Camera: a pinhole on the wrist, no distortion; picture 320 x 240 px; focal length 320.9 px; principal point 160.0 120.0 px. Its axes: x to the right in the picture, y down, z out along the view. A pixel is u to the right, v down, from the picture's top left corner.
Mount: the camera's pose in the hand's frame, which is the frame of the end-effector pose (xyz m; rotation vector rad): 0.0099 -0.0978 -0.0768 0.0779 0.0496 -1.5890
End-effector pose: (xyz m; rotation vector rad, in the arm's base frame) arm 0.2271 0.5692 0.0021 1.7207 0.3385 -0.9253
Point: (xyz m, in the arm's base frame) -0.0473 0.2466 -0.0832
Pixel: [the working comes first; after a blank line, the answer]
In the camera's frame: -0.0200 -0.0479 0.4911

147 89
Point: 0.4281 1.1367 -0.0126
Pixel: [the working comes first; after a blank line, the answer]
In the camera's frame: 0.0307 -0.0018 -0.5182

behind the camera
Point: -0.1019 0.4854 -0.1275
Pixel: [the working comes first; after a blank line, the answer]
In the camera's frame: 0.1468 -0.1043 0.3151

309 14
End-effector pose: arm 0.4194 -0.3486 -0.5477 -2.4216 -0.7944 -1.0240
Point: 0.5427 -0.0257 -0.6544
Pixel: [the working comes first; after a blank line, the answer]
In the camera's frame: 0.0228 0.1010 0.3889

179 203
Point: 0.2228 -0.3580 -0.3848
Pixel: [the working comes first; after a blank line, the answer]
In the camera's frame: 0.0522 -0.0060 -0.1337

behind the camera
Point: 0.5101 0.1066 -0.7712
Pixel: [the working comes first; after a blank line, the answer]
In the camera's frame: 0.1189 0.0459 0.5301

232 148
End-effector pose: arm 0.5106 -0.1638 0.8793 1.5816 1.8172 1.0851
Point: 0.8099 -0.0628 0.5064
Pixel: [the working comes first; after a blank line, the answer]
In the camera's frame: -0.0107 -0.0126 0.5487

154 113
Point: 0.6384 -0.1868 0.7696
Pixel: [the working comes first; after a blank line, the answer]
In the camera's frame: -0.0989 -0.0705 0.2278

21 21
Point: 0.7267 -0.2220 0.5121
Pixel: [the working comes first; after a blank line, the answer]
In the camera's frame: 0.0453 -0.1500 0.4474

193 12
